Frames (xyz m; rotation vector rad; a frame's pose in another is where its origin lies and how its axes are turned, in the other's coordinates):
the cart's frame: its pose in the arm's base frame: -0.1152 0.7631 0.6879 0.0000 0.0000 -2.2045
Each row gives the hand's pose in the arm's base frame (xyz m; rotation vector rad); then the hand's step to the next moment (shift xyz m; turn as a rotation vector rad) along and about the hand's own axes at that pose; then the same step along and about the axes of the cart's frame.
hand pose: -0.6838 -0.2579 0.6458 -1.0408 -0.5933 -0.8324
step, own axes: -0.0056 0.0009 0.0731 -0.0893 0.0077 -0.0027
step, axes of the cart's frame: -0.0522 -0.0452 0.0246 0.0041 -0.0514 -0.0733
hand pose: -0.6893 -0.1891 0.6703 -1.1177 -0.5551 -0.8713
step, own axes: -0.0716 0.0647 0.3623 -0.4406 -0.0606 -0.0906
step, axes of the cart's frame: -0.3150 -0.1990 0.0413 0.1422 -0.2688 -0.3369
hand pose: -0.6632 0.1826 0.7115 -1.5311 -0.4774 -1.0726
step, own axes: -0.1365 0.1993 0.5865 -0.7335 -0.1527 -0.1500
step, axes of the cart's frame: -0.6029 -0.0682 -0.1850 0.2489 -0.4888 -0.5320
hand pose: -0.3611 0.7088 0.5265 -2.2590 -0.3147 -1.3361
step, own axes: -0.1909 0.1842 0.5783 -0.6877 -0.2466 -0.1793
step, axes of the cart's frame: -0.3741 0.2486 -0.4506 0.2223 -0.5580 -0.4528
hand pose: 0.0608 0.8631 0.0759 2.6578 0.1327 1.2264
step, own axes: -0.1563 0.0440 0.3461 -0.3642 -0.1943 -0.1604
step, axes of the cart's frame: 0.0029 0.2024 -0.3243 0.0889 -0.3779 -0.2130
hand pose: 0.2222 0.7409 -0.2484 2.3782 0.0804 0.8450
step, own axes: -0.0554 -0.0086 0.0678 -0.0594 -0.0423 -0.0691
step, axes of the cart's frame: 0.0358 0.0228 -0.0771 0.0035 -0.0994 -0.0144
